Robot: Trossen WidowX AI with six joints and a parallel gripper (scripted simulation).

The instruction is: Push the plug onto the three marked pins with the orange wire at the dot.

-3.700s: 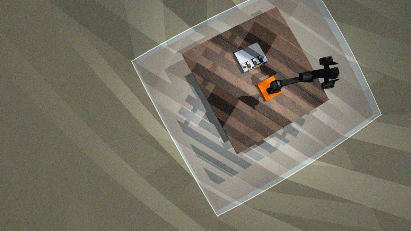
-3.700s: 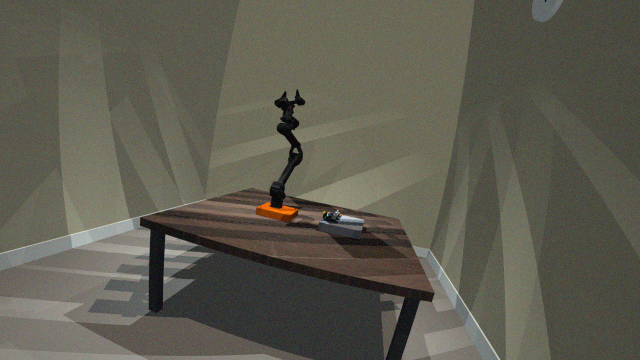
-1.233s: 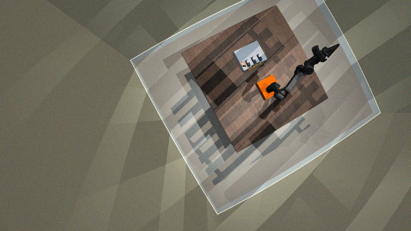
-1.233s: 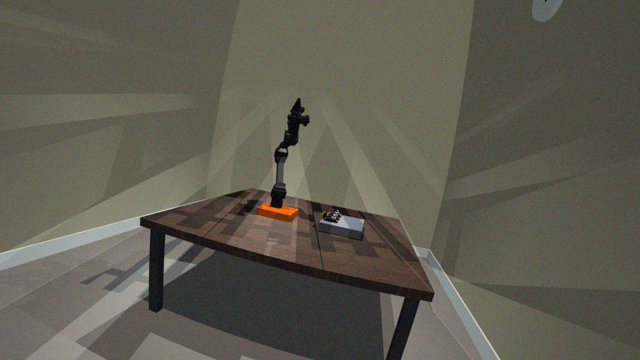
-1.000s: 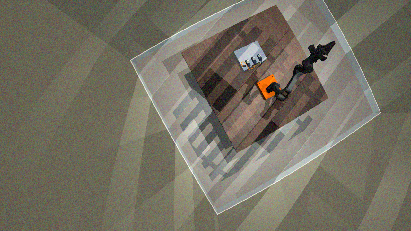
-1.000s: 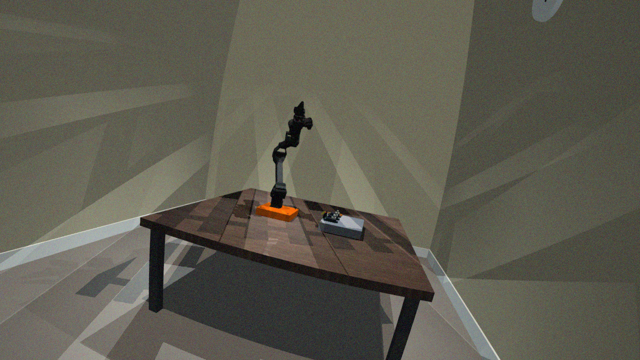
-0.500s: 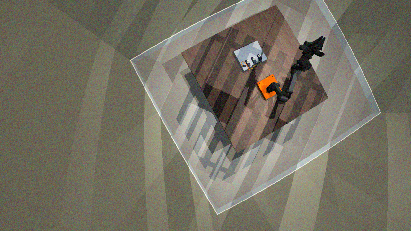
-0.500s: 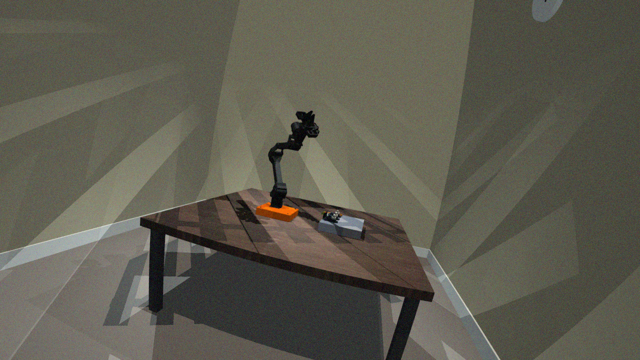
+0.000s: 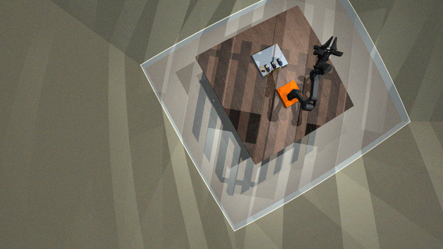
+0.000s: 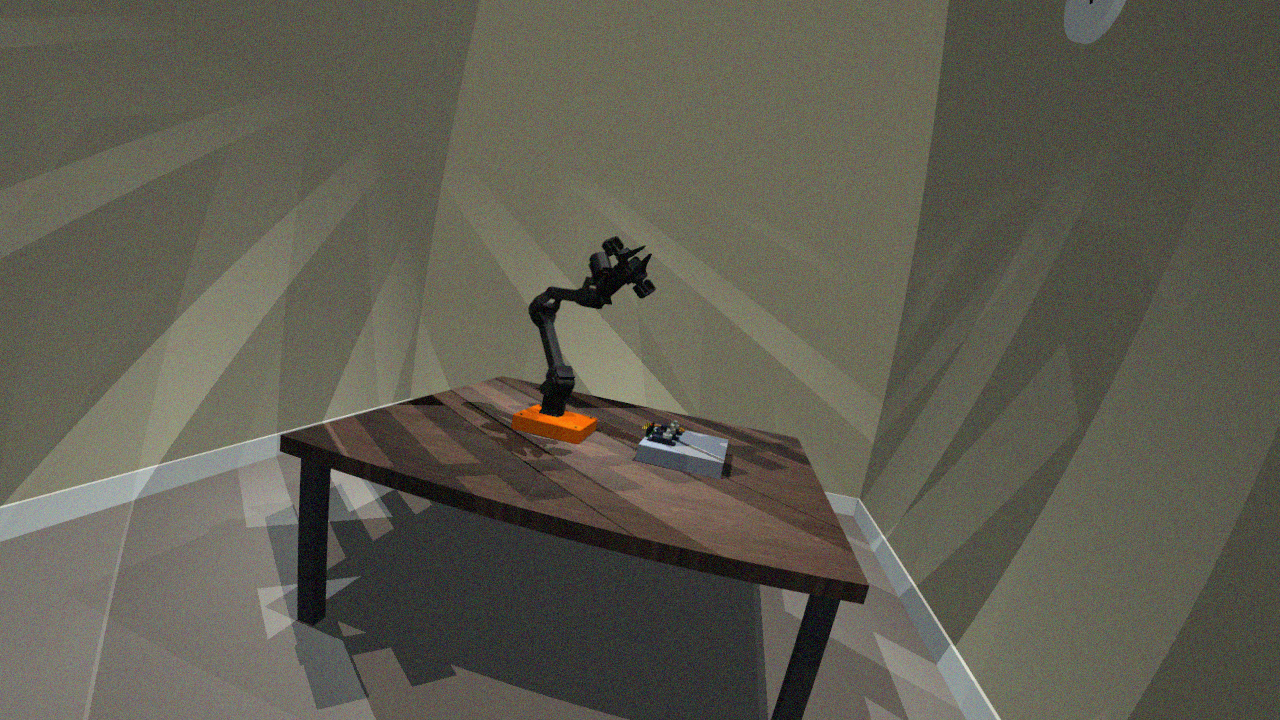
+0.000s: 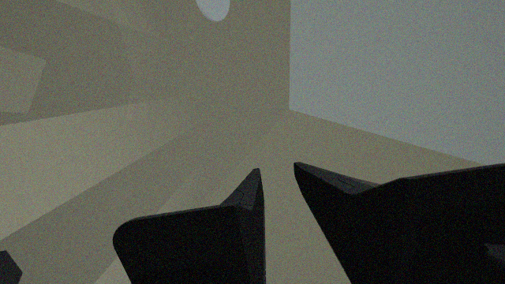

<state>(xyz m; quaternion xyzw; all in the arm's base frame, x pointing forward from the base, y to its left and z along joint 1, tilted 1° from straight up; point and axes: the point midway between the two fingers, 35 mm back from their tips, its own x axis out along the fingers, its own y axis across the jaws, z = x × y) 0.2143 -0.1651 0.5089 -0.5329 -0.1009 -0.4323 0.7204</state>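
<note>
The red band lies 500 mm below my gripper tip, 180 mm to the left of it and 70 mm ahead of it. From my gripper tip the other things lie so: black pin header: 510 mm below, 170 mm to the left, 70 mm ahead; grey printed holder: 550 mm below, 230 mm ahead, 170 mm to the left; green strip: 520 mm below, 170 mm to the left, 80 mm ahead.
</note>
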